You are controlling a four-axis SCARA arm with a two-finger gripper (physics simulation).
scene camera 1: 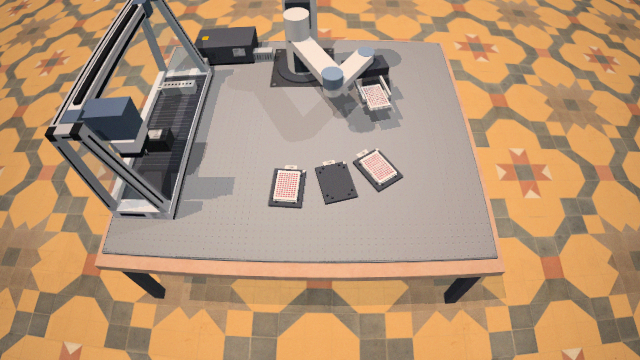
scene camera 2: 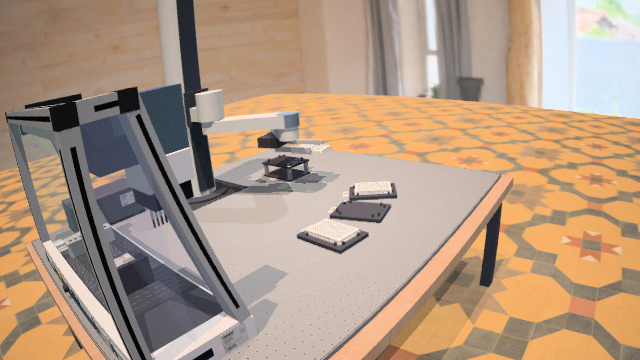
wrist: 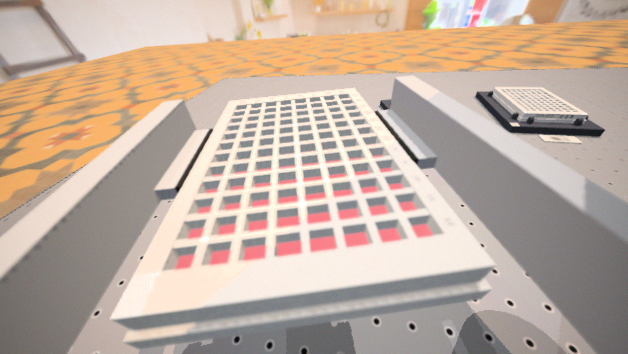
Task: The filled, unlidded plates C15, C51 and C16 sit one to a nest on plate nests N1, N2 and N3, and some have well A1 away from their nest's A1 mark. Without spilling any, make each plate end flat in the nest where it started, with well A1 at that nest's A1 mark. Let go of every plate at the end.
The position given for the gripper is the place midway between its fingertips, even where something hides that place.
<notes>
In view: the gripper (wrist: 293, 108), a filled plate (scene camera 2: 330, 231), a filled plate (wrist: 301, 209), a plate nest (scene camera 1: 334, 180) and a plate nest (wrist: 589, 128).
</notes>
